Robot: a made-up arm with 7 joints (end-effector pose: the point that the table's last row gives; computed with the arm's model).
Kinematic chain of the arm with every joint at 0, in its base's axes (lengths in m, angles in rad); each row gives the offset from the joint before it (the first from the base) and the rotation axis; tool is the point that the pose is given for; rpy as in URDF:
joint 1: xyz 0 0 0.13 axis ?
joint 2: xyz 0 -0.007 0.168 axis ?
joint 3: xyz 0 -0.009 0.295 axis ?
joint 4: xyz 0 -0.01 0.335 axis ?
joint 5: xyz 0 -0.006 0.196 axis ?
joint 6: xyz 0 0 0.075 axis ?
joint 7: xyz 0 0 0.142 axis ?
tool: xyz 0 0 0 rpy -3.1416 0 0
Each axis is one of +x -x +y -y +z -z.
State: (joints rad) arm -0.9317 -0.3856 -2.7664 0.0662 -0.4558 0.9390 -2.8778
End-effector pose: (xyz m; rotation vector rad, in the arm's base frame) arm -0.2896 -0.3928 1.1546 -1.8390 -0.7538 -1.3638
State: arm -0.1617 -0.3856 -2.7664 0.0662 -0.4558 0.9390 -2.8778
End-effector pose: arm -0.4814 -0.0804 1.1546 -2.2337 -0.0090 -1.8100
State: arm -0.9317 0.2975 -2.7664 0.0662 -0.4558 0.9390 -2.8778
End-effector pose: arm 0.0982 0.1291 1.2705 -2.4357 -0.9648 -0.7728
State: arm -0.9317 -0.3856 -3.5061 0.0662 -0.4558 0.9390 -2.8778
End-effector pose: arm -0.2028 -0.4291 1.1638 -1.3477 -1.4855 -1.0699
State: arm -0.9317 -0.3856 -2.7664 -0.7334 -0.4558 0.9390 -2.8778
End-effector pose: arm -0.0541 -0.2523 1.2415 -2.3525 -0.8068 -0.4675
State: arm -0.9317 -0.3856 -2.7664 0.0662 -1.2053 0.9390 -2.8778
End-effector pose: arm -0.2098 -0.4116 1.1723 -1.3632 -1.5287 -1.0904
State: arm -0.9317 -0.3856 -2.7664 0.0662 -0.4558 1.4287 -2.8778
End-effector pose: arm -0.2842 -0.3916 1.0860 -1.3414 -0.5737 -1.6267
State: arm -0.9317 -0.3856 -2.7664 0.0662 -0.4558 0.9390 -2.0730
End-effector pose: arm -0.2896 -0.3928 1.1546 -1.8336 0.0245 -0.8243
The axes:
joint 1: -z
joint 2: +y
joint 3: -z
joint 4: +y
joint 5: -z
joint 6: +y
joint 7: -z

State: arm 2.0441 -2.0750 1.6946 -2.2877 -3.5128 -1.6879 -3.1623
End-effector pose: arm 0.4671 0.3511 0.0872 -1.2370 -1.5353 1.9008
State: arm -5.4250 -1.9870 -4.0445 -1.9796 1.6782 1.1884 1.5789
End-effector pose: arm -0.0792 0.5566 0.1603 0.8485 -0.8776 -0.9681
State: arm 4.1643 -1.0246 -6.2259 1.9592 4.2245 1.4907 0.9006
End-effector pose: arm 0.1159 -0.3366 0.8513 -0.7657 1.9449 0.4753
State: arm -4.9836 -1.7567 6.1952 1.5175 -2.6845 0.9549 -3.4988
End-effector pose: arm -0.1674 0.7869 0.4955 1.5159 -1.3037 0.7003
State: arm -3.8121 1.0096 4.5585 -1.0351 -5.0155 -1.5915 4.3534
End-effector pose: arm -0.6275 -0.1359 0.7540 1.6540 -1.5620 0.2413
